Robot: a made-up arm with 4 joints.
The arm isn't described. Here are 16 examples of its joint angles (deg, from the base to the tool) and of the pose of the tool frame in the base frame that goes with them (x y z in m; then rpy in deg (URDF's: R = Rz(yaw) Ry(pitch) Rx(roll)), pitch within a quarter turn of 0, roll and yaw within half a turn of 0).
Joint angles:
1: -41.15 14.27 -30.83 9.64
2: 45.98 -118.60 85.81 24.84
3: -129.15 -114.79 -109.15 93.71
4: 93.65 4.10 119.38 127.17
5: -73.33 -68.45 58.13 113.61
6: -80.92 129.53 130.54 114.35
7: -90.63 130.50 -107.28 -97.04
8: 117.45 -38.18 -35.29 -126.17
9: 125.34 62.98 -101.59 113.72
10: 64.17 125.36 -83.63 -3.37
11: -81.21 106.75 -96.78 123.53
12: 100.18 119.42 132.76 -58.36
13: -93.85 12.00 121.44 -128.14
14: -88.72 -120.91 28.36 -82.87
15: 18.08 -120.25 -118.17 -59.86
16: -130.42 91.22 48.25 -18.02
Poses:
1: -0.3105 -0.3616 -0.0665 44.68 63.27 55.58
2: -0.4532 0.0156 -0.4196 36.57 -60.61 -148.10
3: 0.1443 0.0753 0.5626 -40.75 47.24 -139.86
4: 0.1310 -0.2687 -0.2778 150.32 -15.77 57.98
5: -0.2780 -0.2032 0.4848 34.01 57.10 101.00
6: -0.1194 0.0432 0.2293 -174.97 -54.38 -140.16
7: -0.1439 0.1455 0.0544 -23.74 47.08 80.79
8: 0.4430 -0.3245 -0.4492 85.64 69.40 -73.15
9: 0.2827 -0.2172 -0.0316 -18.28 59.69 75.18
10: 0.2620 0.0962 -0.1541 -121.64 26.54 7.99
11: -0.2003 -0.0745 0.1631 -54.28 -63.03 -23.08
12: 0.0612 0.1051 0.0583 -30.59 -56.51 168.71
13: -0.1480 -0.4187 0.2726 14.67 26.24 -128.46
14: -0.1972 0.0968 0.7639 122.47 -65.30 84.69
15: -0.5788 0.2021 -0.3636 -138.10 37.99 125.65
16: -0.0661 0.0573 0.0757 127.54 43.25 61.43
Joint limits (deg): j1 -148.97..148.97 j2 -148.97..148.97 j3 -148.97..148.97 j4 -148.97..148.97
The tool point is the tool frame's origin. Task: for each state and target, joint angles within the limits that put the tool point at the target. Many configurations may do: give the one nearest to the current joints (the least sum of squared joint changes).
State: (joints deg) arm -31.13 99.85 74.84 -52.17
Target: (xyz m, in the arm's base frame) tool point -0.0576 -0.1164 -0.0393
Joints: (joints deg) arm -73.60 75.99 76.82 -51.66
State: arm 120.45 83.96 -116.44 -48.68
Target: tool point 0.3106 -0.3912 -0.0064
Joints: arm 108.92 48.17 -105.16 -18.61
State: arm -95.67 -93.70 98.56 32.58
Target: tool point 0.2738 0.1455 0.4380
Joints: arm -123.40 -139.78 120.38 45.44
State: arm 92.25 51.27 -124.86 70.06
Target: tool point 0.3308 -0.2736 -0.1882
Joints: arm 105.41 28.66 -86.30 85.58
